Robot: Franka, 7 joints.
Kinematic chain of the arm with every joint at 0, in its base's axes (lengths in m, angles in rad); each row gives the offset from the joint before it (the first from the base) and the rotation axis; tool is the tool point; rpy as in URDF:
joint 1: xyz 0 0 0.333 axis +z
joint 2: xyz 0 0 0 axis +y
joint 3: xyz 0 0 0.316 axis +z
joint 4: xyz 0.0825 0 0 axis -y
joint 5: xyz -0.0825 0 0.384 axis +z
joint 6: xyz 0 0 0 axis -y
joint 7: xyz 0.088 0 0 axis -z
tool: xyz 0 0 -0.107 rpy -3.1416 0 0
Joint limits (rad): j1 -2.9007..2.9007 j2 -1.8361..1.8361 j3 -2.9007..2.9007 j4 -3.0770..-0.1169 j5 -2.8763..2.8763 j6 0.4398..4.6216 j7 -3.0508..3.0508
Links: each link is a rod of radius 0.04 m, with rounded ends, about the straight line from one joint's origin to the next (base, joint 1, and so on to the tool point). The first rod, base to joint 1, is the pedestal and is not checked.
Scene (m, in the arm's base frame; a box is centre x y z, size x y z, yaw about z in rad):
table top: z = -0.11
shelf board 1: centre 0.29 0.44 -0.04 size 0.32 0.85 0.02 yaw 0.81
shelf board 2: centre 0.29 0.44 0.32 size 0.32 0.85 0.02 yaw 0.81
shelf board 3: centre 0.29 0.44 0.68 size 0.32 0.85 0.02 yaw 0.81
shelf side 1: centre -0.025 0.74 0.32 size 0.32 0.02 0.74 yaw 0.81
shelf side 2: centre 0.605 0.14 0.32 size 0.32 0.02 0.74 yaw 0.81
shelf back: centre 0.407 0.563 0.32 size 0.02 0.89 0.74 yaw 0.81
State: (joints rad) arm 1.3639 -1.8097 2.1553 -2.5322 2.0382 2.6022 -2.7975
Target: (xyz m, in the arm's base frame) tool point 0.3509 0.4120 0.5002
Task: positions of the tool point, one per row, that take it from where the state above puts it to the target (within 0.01 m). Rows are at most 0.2 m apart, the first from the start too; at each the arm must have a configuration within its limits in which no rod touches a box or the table.
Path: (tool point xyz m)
1: -0.2809 0.2889 0.2279
2: -0.1738 0.3434 0.3207
3: -0.0489 0.3428 0.4002
4: 0.0637 0.2862 0.4610
5: 0.1377 0.1881 0.5002
6: 0.2040 0.2831 0.4916
7: 0.2767 0.3593 0.4855
8: 0.3509 0.4120 0.5002

